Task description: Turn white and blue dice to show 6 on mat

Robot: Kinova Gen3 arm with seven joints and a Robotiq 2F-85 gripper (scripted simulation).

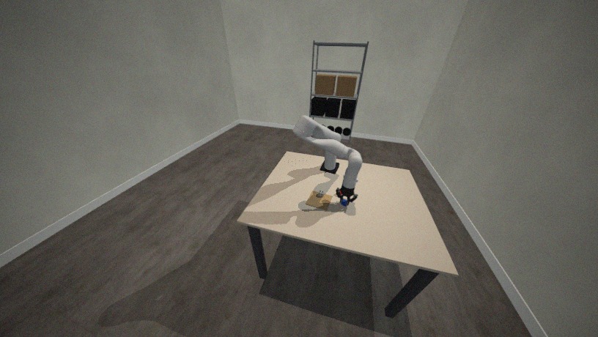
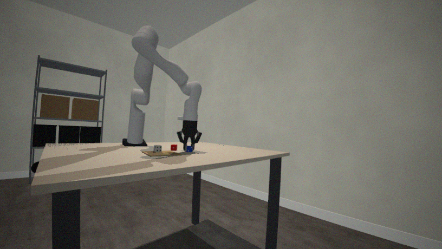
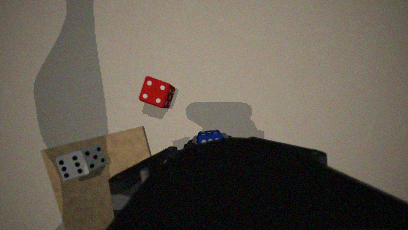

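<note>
The tan mat lies 2 cm ahead of my hand, 16 cm to the right of it and 2 cm below it. Also, from my hand: white die: 3 cm behind, 16 cm to the right; then blue die: 1 cm below; then red die: 8 cm behind, 4 cm to the right, 1 cm below.
</note>
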